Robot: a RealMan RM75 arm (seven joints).
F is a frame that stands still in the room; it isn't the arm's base.
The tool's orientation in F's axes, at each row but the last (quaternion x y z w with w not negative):
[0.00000 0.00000 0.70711 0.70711]
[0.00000 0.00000 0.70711 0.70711]
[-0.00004 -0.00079 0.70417 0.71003]
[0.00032 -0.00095 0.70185 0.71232]
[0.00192 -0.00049 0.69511 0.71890]
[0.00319 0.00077 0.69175 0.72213]
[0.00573 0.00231 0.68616 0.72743]
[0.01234 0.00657 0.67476 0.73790]
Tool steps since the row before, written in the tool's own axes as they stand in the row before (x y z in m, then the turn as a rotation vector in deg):
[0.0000 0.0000 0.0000 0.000 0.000 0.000]
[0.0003 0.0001 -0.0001 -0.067 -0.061 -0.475]
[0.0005 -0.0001 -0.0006 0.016 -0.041 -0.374]
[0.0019 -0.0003 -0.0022 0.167 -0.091 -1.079]
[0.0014 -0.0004 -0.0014 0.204 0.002 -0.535]
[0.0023 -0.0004 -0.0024 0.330 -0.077 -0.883]
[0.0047 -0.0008 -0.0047 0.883 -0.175 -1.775]
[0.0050 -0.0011 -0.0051 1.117 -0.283 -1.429]
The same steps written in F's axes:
[0.0000 0.0000 0.0000 0.000 0.000 0.000]
[-0.0001 0.0003 -0.0001 0.061 -0.067 -0.475]
[0.0001 0.0005 -0.0006 0.042 0.016 -0.374]
[0.0003 0.0019 -0.0022 0.094 0.168 -1.079]
[0.0004 0.0014 -0.0014 0.004 0.206 -0.534]
[0.0005 0.0023 -0.0024 0.086 0.330 -0.882]
[0.0010 0.0047 -0.0047 0.206 0.880 -1.773]
[0.0014 0.0049 -0.0051 0.344 1.101 -1.428]

